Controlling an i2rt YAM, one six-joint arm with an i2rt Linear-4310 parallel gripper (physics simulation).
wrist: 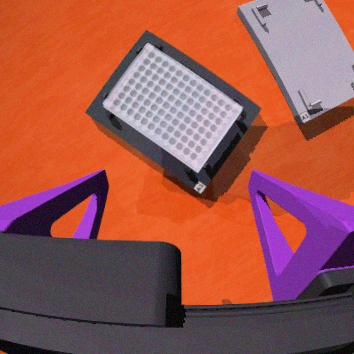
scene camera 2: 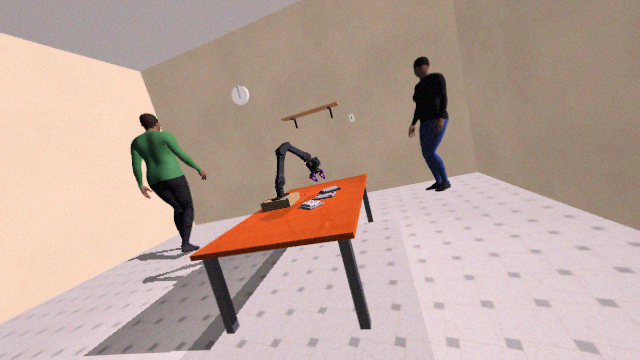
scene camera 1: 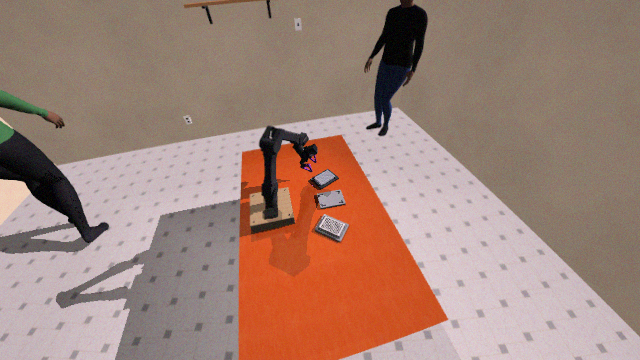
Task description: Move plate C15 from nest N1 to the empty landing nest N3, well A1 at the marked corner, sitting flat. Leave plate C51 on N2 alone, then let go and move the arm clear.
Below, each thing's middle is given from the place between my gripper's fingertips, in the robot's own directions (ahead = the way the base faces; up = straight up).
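From the translucent well plate [wrist: 184, 114], my hand is 2 cm to the left, 7 cm short of it and 9 cm above. And the dark grey nest [wrist: 198, 181], well, that's 2 cm to the right of my hand, 7 cm ahead of it and 9 cm below.
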